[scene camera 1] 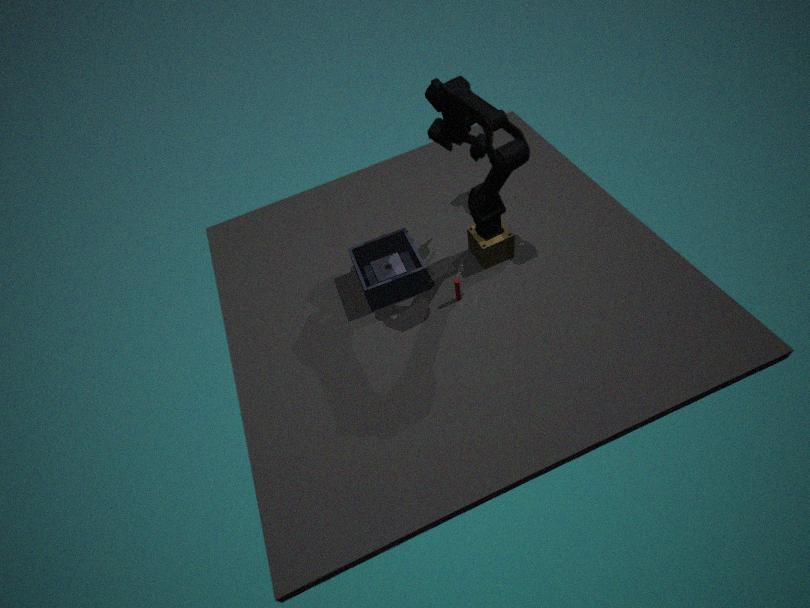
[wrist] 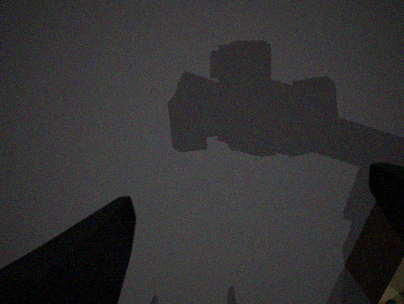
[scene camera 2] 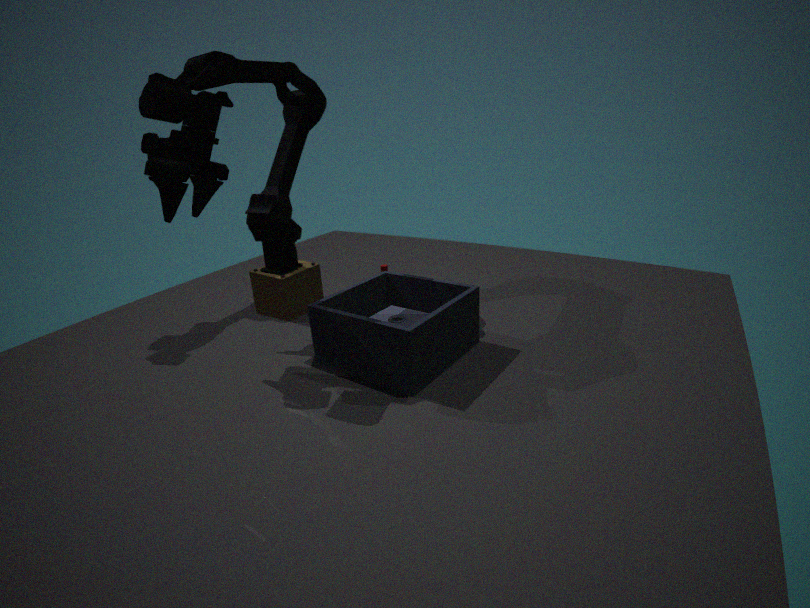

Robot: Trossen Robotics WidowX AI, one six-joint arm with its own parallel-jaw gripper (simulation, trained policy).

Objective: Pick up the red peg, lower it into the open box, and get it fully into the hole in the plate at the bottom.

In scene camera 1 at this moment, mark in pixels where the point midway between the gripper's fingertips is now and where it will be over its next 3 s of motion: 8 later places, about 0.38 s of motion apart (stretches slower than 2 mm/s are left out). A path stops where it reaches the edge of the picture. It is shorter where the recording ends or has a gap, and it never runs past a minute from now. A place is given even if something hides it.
My gripper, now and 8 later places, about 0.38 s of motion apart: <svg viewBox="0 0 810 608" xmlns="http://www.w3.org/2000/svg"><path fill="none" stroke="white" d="M464 155L444 161L425 173L412 190L409 212L419 232L437 247L450 258L454 271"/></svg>
